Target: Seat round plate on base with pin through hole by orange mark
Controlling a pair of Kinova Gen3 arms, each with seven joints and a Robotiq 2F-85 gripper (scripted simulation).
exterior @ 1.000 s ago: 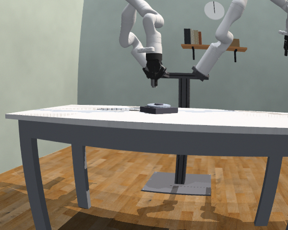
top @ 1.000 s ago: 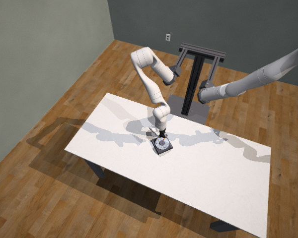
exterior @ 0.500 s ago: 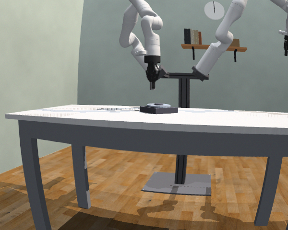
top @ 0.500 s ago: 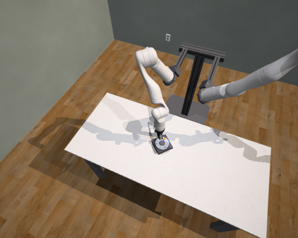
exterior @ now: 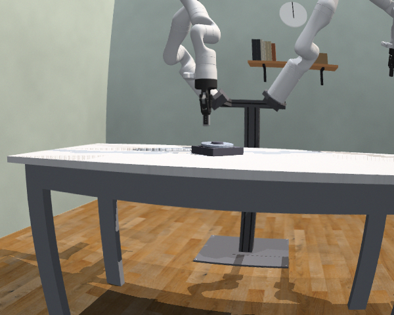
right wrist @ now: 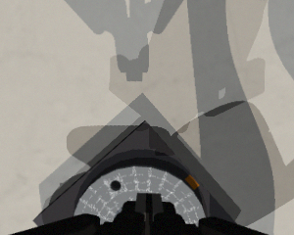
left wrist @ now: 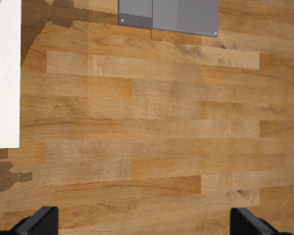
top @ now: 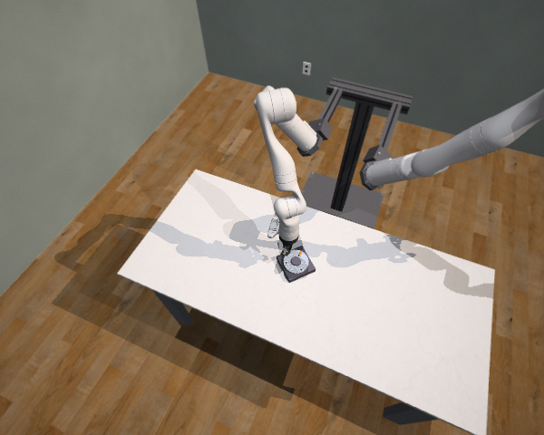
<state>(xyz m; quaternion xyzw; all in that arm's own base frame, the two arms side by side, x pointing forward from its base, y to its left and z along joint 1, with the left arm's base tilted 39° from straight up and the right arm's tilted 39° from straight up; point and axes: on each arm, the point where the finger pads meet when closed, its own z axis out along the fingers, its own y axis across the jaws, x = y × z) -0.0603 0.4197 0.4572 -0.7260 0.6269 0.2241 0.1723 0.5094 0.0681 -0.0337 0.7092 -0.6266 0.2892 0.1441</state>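
Note:
My right hand is 90 mm above the brass pin, 20 mm past it and 10 mm to the right of it. Also, from my right hand: dark square base 100 mm below, 40 mm to the left, 10 mm behind; then round plate 80 mm below, 40 mm to the left, 10 mm behind; then central hub 80 mm below, 40 mm to the left, 10 mm behind.

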